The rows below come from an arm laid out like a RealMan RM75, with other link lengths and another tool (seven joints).
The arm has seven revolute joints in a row. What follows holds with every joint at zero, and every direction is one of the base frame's.
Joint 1 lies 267 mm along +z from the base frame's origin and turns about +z.
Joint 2 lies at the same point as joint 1 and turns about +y.
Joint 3 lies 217.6 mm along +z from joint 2 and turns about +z.
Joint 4 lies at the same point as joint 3 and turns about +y.
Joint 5 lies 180.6 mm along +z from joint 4 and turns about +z.
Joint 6 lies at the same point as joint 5 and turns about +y.
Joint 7 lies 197.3 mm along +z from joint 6 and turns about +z.
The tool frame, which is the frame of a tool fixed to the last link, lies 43 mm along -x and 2 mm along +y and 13 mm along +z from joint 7; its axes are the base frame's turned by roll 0.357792, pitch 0 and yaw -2.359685 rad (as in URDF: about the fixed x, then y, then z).
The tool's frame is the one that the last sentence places.
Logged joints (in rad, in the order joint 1, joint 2, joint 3, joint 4, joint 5, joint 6, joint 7), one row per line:
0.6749 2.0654 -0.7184 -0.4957 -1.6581 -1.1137 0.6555
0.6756 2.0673 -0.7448 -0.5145 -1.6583 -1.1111 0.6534
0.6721 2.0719 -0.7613 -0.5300 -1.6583 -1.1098 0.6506
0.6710 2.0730 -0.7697 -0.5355 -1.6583 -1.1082 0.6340
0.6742 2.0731 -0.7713 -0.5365 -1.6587 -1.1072 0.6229
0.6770 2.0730 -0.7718 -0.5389 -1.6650 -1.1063 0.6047
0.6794 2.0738 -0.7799 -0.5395 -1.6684 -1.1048 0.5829
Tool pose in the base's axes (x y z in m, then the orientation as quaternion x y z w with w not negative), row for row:
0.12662 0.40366 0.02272 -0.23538 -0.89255 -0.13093 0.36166
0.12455 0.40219 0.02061 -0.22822 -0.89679 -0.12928 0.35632
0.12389 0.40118 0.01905 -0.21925 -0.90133 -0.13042 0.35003
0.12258 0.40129 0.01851 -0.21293 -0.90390 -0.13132 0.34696
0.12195 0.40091 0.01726 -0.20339 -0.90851 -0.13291 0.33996
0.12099 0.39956 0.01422 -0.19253 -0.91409 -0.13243 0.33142
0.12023 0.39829 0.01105 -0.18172 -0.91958 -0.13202 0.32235
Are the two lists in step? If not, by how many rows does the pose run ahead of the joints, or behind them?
The pose runs 1 row ahead of the joints: the pose in row i belongs to the joints in row i + 1.
